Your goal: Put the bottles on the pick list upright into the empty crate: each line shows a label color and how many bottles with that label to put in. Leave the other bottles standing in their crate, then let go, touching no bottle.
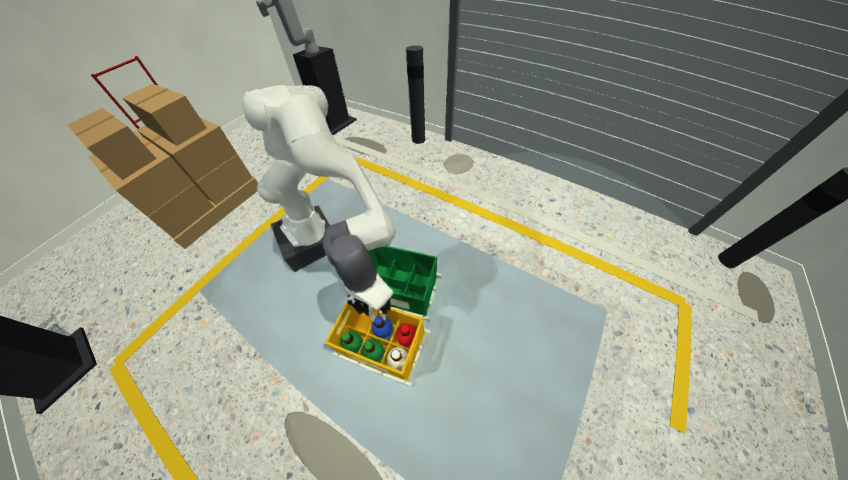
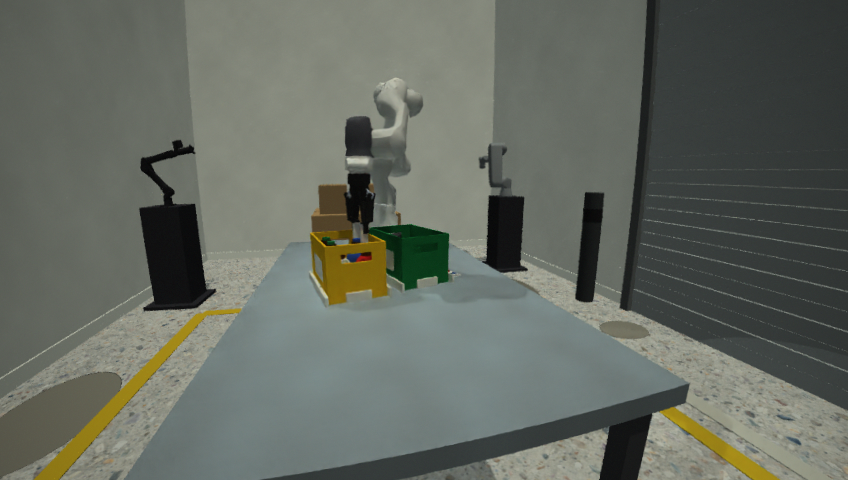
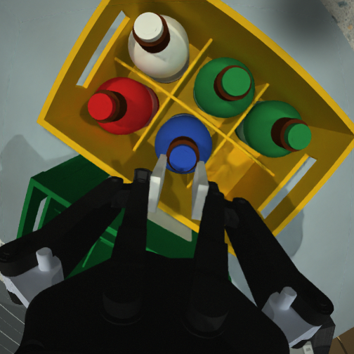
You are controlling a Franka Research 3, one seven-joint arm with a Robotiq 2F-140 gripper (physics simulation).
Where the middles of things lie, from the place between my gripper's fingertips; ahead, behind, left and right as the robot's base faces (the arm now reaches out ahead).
Now: hand 6 cm above the blue bottle [image 3: 183, 138], 1 cm to the left of it and 1 cm short of it.
